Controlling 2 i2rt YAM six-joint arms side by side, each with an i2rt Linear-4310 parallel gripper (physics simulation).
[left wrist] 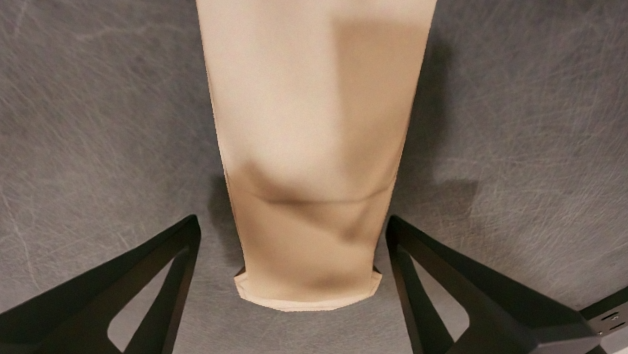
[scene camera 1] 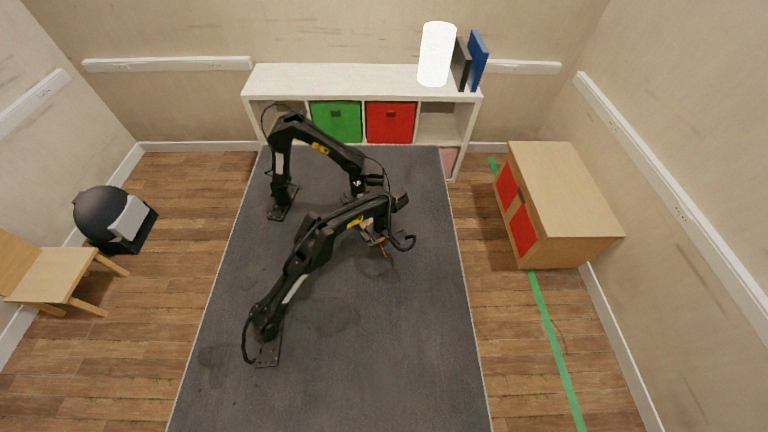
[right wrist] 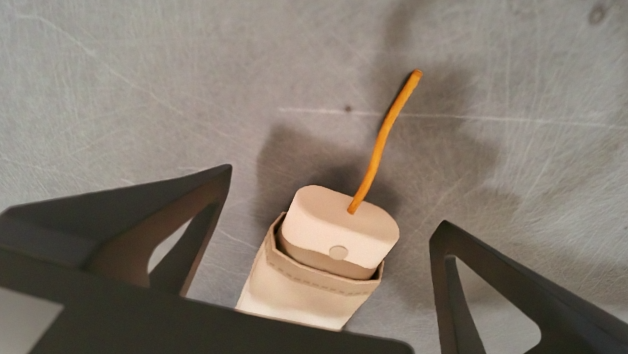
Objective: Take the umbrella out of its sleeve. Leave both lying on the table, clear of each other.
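The tan sleeve (scene camera 1: 366, 224) (left wrist: 310, 125) (right wrist: 310, 295) lies on the dark grey table (scene camera 1: 402, 343). The umbrella is inside it; its pale handle end (scene camera 1: 379, 240) (right wrist: 340, 225) sticks out of the sleeve's stitched mouth, with an orange cord (scene camera 1: 383, 250) (right wrist: 384, 137) lying beyond it. My left gripper (left wrist: 295, 224) is open, its fingers on either side of the sleeve's closed end, with nothing gripped. My right gripper (right wrist: 338, 205) is open, its fingers spread on either side of the handle end, apart from it. In scene camera 1 the arms hide much of the sleeve and the fingers.
The two arms reach close together over the sleeve, the right forearm (scene camera 1: 343, 222) passing in front of the left wrist. A white shelf unit (scene camera 1: 332, 80) with green and red bins stands behind the table. A wooden cabinet (scene camera 1: 569, 188) stands at the picture's right, a chair (scene camera 1: 53, 274) at the left.
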